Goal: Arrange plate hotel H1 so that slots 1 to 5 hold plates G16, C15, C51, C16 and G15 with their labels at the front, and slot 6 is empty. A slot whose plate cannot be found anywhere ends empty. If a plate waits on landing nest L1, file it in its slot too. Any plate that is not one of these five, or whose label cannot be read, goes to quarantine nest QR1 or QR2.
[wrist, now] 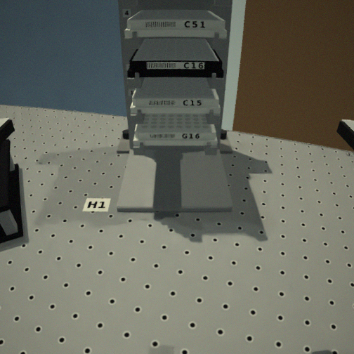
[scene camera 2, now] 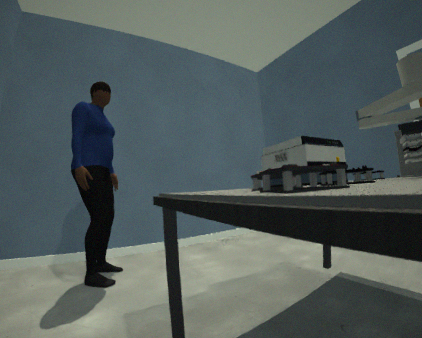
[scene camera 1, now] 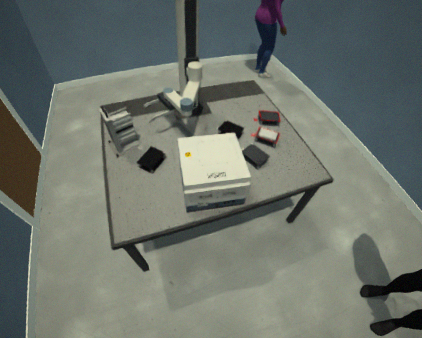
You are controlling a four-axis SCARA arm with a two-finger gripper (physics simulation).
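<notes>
Hotel H1 [scene camera 1: 112,132] [scene camera 2: 400,152] [wrist: 131,182] stands upright at the table's left. In the wrist view its plates, bottom up, are pale G16 [wrist: 172,136], pale C15 [wrist: 175,103], black C16 [wrist: 175,66] and pale C51 [wrist: 175,25], labels at the front. A tag 4 is beside C51. The slots above are cut off; C51 and G15 elsewhere are not readable. My gripper [scene camera 1: 148,113] [wrist: 175,101] is open and empty, in front of the hotel and apart from it. A white plate [scene camera 1: 268,133] lies on a red-rimmed nest [scene camera 1: 267,142], its label unreadable.
Another red-rimmed nest [scene camera 1: 269,117] holds no visible pale plate. A big white instrument [scene camera 1: 215,160] [scene camera 2: 285,154] stands mid-table. Black nests [scene camera 1: 151,159] [scene camera 1: 231,129] and a dark grey nest [scene camera 1: 256,155] stand around it. People stand beyond the table.
</notes>
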